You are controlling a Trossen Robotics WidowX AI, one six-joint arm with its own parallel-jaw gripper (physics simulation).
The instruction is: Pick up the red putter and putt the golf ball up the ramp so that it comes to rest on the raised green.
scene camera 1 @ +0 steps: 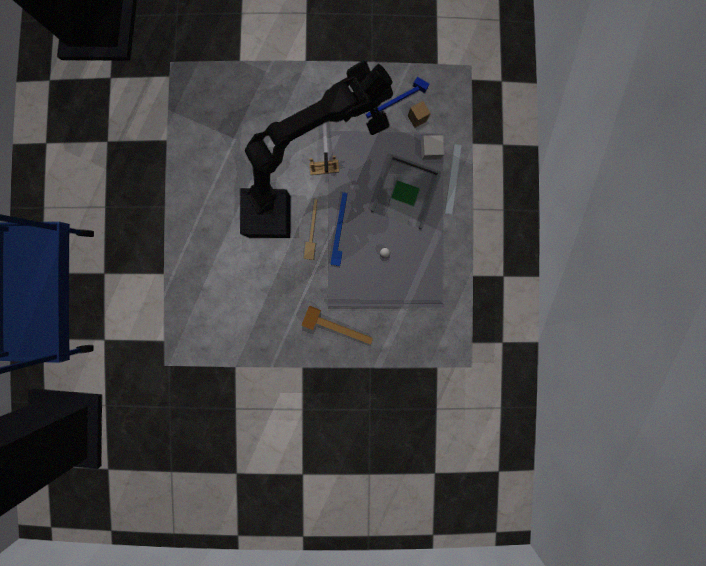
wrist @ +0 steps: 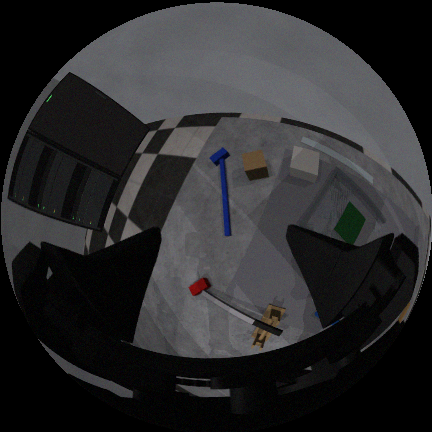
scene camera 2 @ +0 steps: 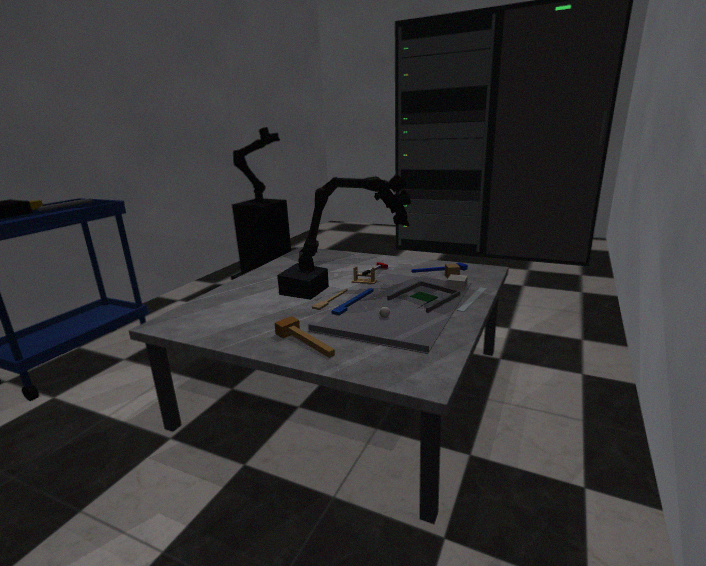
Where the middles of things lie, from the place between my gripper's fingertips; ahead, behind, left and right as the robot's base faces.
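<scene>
Positions from my hand: the white block [wrist: 304,162], 2 cm to the right of it, 26 cm ahead of it and 28 cm below it; the wooden mallet [scene camera 2: 289,326], far to the right of it, slightly behind it and far below it.
</scene>
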